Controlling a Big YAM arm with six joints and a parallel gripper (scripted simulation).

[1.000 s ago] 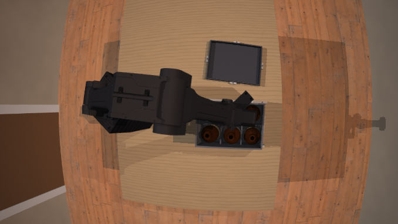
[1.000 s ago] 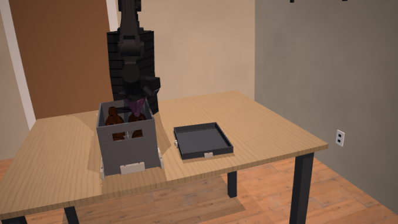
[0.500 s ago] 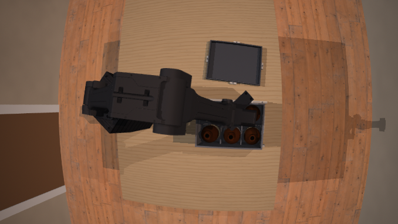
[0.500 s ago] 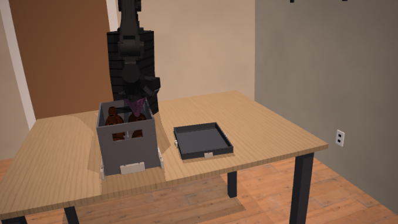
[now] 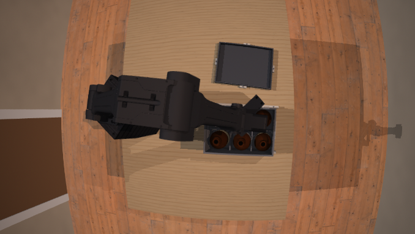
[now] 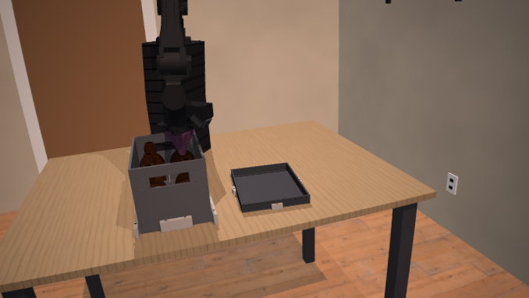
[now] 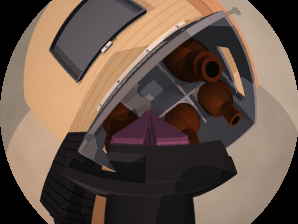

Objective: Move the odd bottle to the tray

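The grey crate is 7 cm below my hand, 4 cm to the right of it and 1 cm ahead of it. The rest, counted from my hand: dark tray: 24 cm to the left, 14 cm below, 2 cm behind.
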